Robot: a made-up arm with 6 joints. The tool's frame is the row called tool.
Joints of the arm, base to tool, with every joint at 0 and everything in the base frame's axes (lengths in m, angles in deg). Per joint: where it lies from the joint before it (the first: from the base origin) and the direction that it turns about. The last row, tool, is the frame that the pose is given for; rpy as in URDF.
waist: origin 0.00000 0.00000 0.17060 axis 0 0 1
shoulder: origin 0.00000 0.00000 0.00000 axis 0.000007 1 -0.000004
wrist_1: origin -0.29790 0.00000 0.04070 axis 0.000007 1 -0.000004
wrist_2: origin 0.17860 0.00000 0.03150 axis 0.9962 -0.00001 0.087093
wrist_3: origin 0.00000 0.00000 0.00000 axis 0.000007 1 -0.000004
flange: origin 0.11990 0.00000 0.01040 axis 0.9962 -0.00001 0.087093
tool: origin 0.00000 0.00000 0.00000 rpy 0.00 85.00 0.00
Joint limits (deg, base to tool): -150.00..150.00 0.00..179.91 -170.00..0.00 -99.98..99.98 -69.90..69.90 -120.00..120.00
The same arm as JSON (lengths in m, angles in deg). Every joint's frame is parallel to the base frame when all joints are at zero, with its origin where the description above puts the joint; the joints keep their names.
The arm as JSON. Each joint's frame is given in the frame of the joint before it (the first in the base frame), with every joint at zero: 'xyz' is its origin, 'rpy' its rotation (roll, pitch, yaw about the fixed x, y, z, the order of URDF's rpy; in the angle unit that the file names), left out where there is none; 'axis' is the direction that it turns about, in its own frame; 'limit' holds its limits. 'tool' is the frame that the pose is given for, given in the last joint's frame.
{"units": {"length": "m", "angle": "deg"}, "joints": [
  {"name": "waist", "type": "revolute", "origin": {"xyz": [0.0, 0.0, 0.1706]}, "axis": [0.0, 0.0, 1.0], "limit": {"lower": -150.0, "upper": 150.0}},
  {"name": "shoulder", "type": "revolute", "origin": {"xyz": [0.0, 0.0, 0.0]}, "axis": [0.0, 1.0, 0.0], "limit": {"lower": 0.0, "upper": 179.91}},
  {"name": "wrist_1", "type": "revolute", "origin": {"xyz": [-0.2979, 0.0, 0.0407]}, "axis": [0.0, 1.0, 0.0], "limit": {"lower": -170.0, "upper": 0.0}},
  {"name": "wrist_2", "type": "revolute", "origin": {"xyz": [0.1786, 0.0, 0.0315]}, "axis": [0.9962, 0.0, 0.0871], "limit": {"lower": -99.98, "upper": 99.98}},
  {"name": "wrist_3", "type": "revolute", "origin": {"xyz": [0.0, 0.0, 0.0]}, "axis": [0.0, 1.0, 0.0], "limit": {"lower": -69.9, "upper": 69.9}},
  {"name": "flange", "type": "revolute", "origin": {"xyz": [0.1199, 0.0, 0.0104]}, "axis": [0.9962, 0.0, 0.0871], "limit": {"lower": -120.0, "upper": 120.0}}
], "tool": {"origin": {"xyz": [0.0, 0.0, 0.0], "rpy": [0.0, 85.0, 0.0]}}}

